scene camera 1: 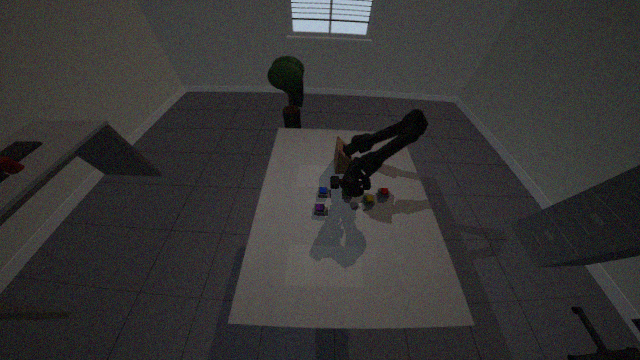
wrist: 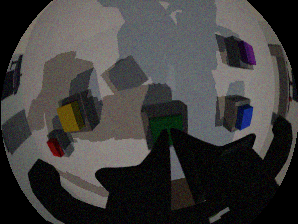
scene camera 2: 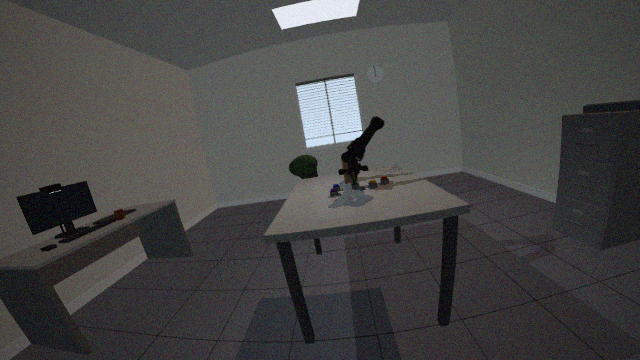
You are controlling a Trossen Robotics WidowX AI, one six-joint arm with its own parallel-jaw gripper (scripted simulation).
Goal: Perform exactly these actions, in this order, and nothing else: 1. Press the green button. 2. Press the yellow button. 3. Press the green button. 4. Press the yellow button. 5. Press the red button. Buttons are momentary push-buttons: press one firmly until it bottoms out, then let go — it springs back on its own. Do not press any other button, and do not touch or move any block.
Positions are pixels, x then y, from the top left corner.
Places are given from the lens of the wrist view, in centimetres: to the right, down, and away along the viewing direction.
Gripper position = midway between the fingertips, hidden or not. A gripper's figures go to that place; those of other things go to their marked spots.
my gripper (wrist: 168, 132): 2, 2, 10
grey block (wrist: 126, 76): -2, -4, 10
